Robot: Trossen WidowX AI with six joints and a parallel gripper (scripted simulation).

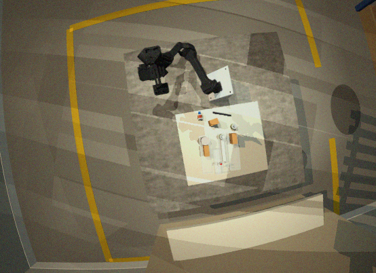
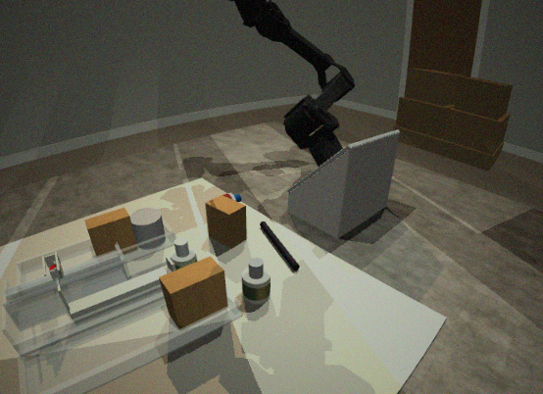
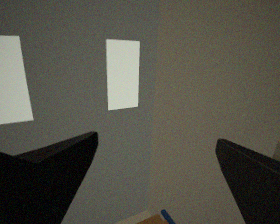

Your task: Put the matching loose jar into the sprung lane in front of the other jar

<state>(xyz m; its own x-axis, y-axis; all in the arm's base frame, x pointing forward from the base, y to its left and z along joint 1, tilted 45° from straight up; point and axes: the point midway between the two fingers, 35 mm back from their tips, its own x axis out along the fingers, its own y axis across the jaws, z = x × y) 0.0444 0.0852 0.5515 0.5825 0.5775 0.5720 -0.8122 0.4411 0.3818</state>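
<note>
My gripper tip is now 58 cm above the black rod, 34 cm to the right of it and 14 cm short of it. From my gripper tip the other things lie so: clear pusher rack 57 cm below, 45 cm ahead, 25 cm to the left; then red mark 52 cm below, 48 cm ahead, 24 cm to the left; then grey cylinder 56 cm below, 31 cm ahead, 17 cm to the left.
</note>
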